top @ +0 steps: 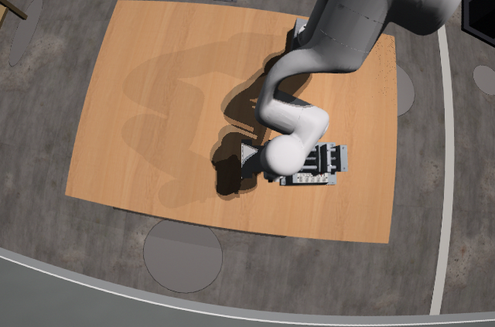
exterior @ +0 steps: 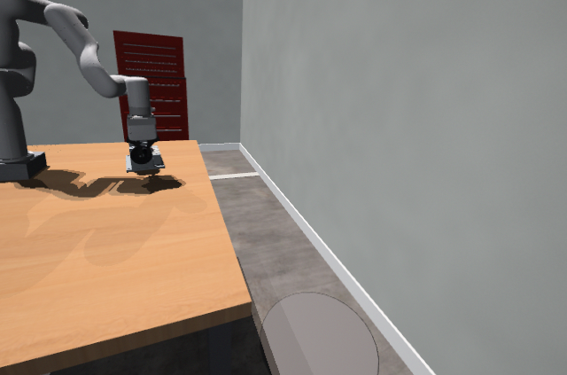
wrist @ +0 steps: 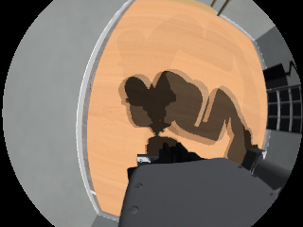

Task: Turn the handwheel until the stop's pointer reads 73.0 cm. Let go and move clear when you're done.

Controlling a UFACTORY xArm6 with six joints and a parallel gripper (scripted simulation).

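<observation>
My gripper is now 2 cm to the right of the black handwheel, 1 cm past it and 1 cm above it. Round my hand: stop 17 cm to the left, 6 cm behind, 1 cm below.
</observation>
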